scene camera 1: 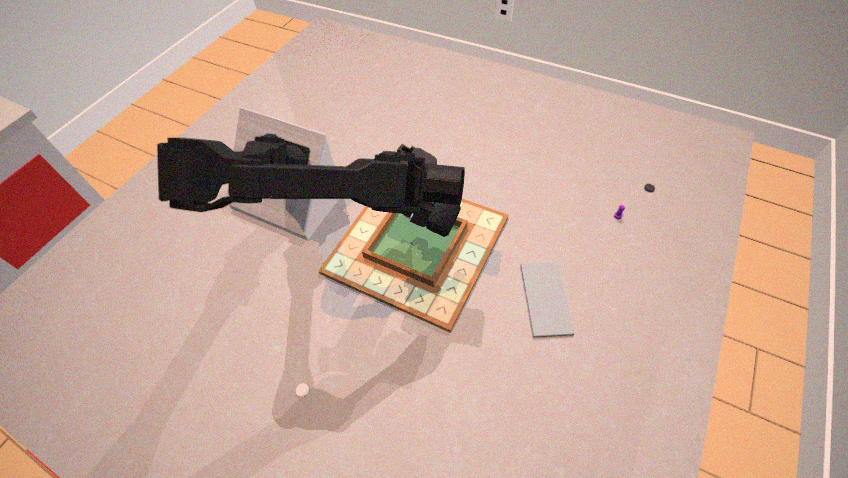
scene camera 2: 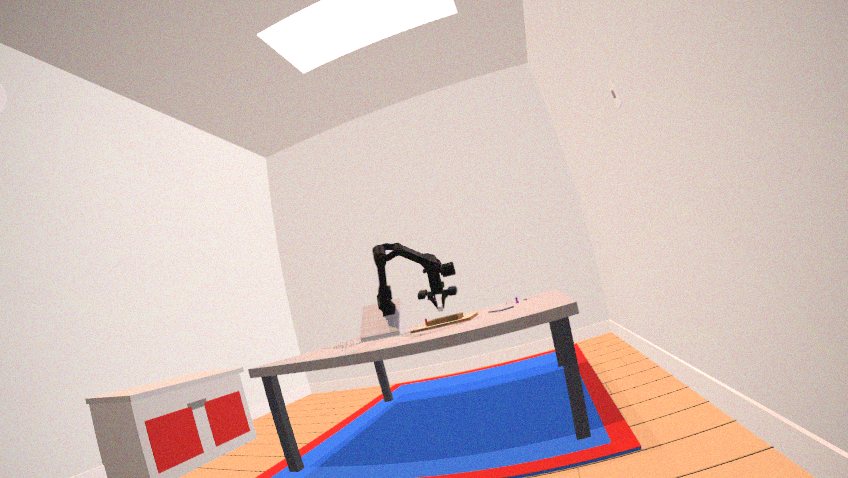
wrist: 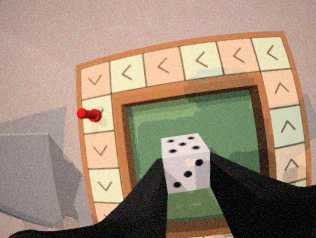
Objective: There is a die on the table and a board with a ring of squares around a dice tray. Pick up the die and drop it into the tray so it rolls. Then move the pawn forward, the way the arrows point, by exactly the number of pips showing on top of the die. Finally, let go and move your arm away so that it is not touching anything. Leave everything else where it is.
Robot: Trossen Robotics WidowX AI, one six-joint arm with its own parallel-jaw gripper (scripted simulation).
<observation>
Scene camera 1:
gripper: 412,213
grey flat card: 548,310
dice tray: 404,242
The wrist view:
gripper: 183,161
white die: 186,160, held by the gripper
dice tray: 226,122
</observation>
